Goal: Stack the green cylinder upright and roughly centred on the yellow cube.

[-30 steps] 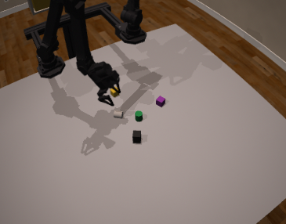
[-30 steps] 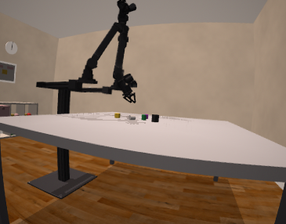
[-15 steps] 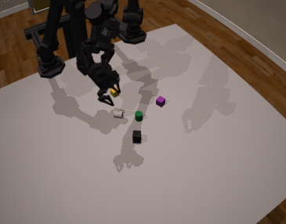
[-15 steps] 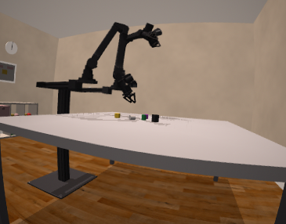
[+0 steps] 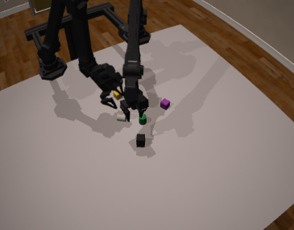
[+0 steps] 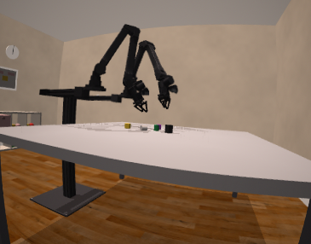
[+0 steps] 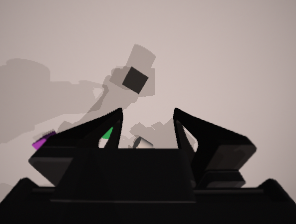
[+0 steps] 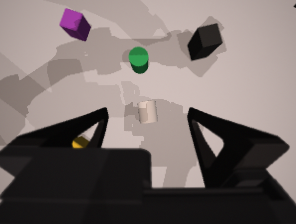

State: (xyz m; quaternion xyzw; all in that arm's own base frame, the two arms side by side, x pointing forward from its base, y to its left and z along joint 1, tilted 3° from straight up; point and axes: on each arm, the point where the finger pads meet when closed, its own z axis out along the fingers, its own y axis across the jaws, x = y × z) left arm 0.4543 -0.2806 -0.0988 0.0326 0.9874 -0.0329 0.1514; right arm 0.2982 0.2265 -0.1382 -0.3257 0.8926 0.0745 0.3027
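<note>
Right now the green cylinder is 9 cm behind my left hand, 9 cm to the left of it and 16 cm below it. Round my left hand: black cube (3 cm ahead, 1 cm to the left, 15 cm below); then purple cube (12 cm behind, 26 cm to the left, 16 cm below); then white cylinder (16 cm behind, 1 cm to the left, 16 cm below).
</note>
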